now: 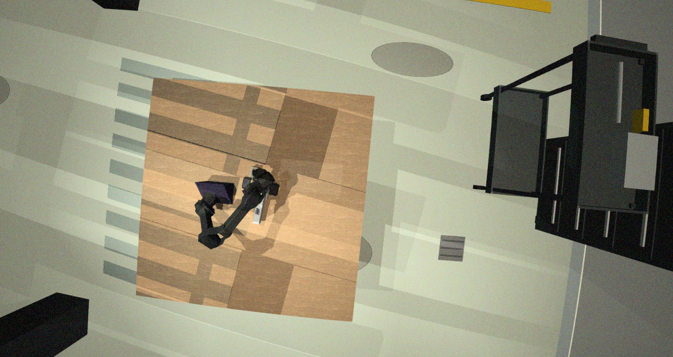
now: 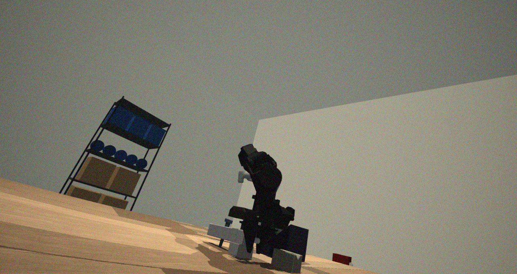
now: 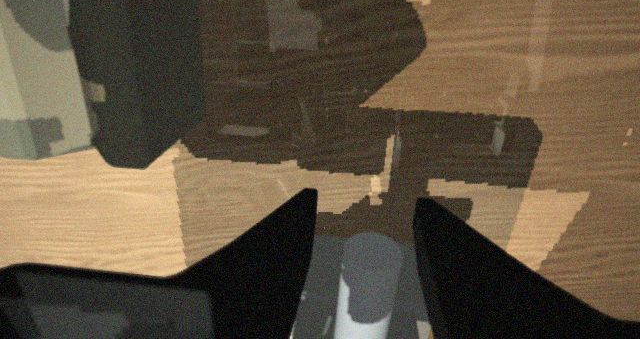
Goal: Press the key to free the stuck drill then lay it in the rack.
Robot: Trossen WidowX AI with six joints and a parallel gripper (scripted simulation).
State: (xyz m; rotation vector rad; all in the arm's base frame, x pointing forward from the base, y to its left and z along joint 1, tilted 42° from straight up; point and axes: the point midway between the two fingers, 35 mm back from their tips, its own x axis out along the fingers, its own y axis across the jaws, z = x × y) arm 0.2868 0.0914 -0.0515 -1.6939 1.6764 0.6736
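The drill is 6 cm to the right of my gripper tip and 3 cm above it. The rest, counted from my gripper tip: key 1 cm behind, 14 cm to the right, 3 cm above; then housing 1 cm behind, 11 cm to the right, 2 cm above; then rack 7 cm behind, 6 cm to the left.
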